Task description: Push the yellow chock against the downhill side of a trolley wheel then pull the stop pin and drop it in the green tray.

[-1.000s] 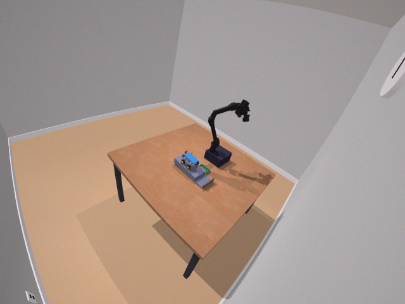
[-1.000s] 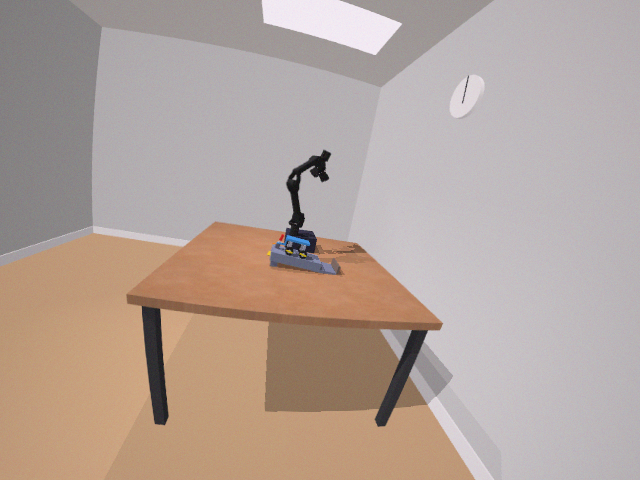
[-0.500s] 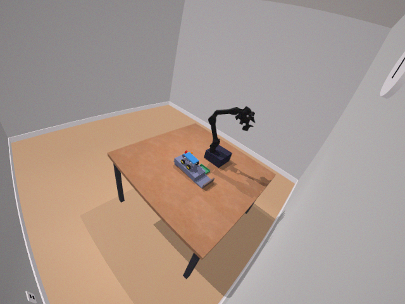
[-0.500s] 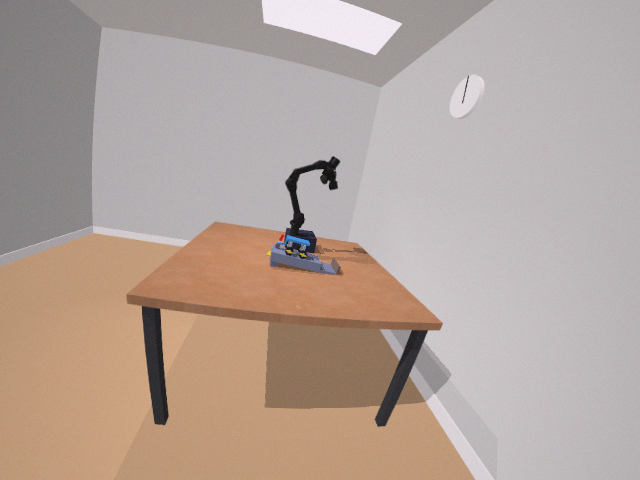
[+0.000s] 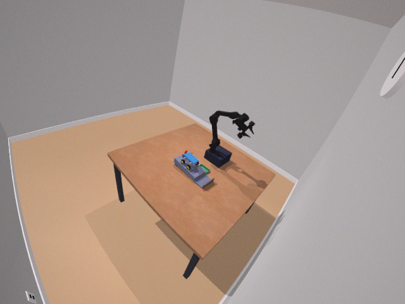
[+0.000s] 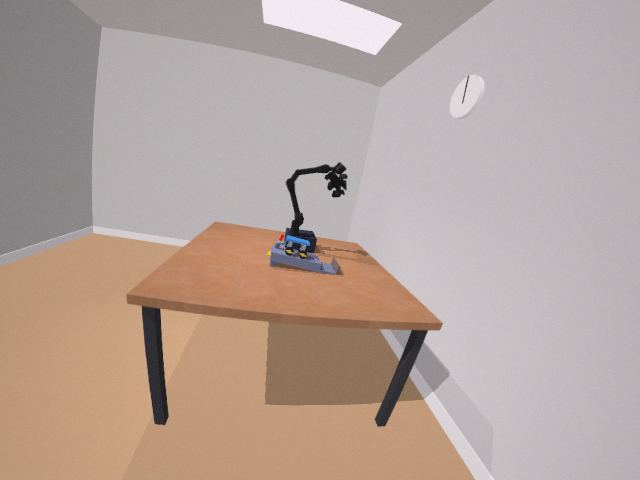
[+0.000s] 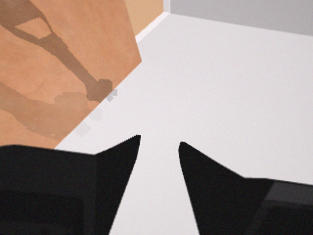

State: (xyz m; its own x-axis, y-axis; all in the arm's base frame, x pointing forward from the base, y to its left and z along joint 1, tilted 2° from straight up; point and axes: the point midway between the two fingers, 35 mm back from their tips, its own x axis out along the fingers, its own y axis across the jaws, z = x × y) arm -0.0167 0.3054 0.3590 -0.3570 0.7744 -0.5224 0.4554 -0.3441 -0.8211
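Now: the yellow chock 18 cm ahead of my gripper tip, 49 cm to the right of it and 43 cm below it. The rest, counted from my gripper tip: blue trolley 34 cm ahead, 38 cm to the right, 34 cm below; then green tray 23 cm ahead, 27 cm to the right, 46 cm below; then red-headed stop pin 31 cm ahead, 47 cm to the right, 33 cm below.
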